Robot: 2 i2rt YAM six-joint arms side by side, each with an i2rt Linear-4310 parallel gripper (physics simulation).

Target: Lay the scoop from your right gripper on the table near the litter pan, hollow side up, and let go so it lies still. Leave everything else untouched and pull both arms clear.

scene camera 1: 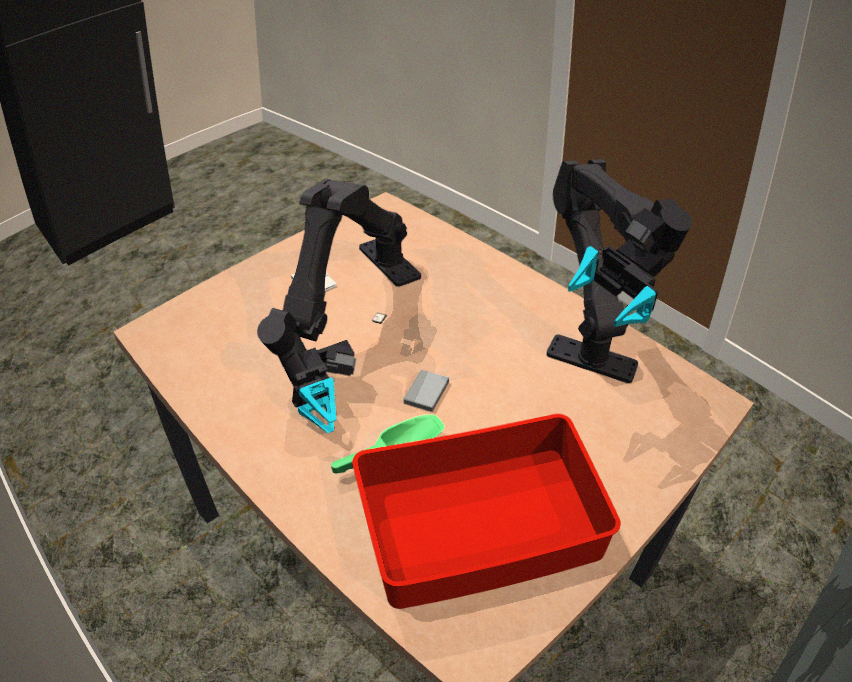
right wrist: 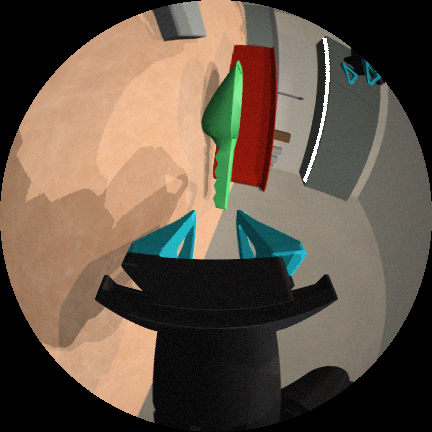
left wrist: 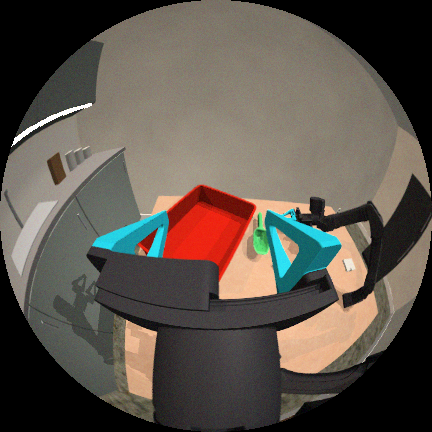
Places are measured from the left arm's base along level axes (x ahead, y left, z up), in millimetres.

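Pixels of known places: left gripper, between the fingertips: (scene camera 1: 591, 305) (left wrist: 216, 215); right gripper, between the fingertips: (scene camera 1: 332, 426) (right wrist: 215, 215); left arm's base, origin of its link: (scene camera 1: 592, 360); right arm's base, origin of its link: (scene camera 1: 389, 262) (left wrist: 352, 297).
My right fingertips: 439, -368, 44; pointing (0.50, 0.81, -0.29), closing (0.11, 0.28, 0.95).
Observation:
Ahead of a thing's pixels: the offset from my right fingertips to its top centre, as dx, dy, dz. Level surfaces: height alone.
The green scoop @[-16, +105, -4] (scene camera 1: 413, 430) (left wrist: 260, 242) (right wrist: 222, 115) lies on the table @[dz -44] (scene camera 1: 213, 334) with its hollow side up, beside the wall of the red litter pan @[+50, +321, +50] (scene camera 1: 497, 571) (left wrist: 227, 205) (right wrist: 252, 115). In scene camera 1 its handle points left and the pan's rim hides part of it. A shadow shows just under the handle's end. My right gripper (scene camera 1: 331, 426) (right wrist: 215, 215) is partly open and empty, low over the table; the handle's end is just beyond its fingertips, apart from them. My left gripper (scene camera 1: 594, 305) (left wrist: 216, 215) is wide open and empty, high above its own base.
A grey box @[-195, +94, -29] (scene camera 1: 426, 389) (right wrist: 182, 22) lies behind the scoop's bowl. A small white tile @[-354, -103, -42] (scene camera 1: 379, 317) lies farther back, and a flat white item (scene camera 1: 324, 282) lies partly behind my right arm. A dark fridge (scene camera 1: 85, 128) stands beyond the table at the upper left.

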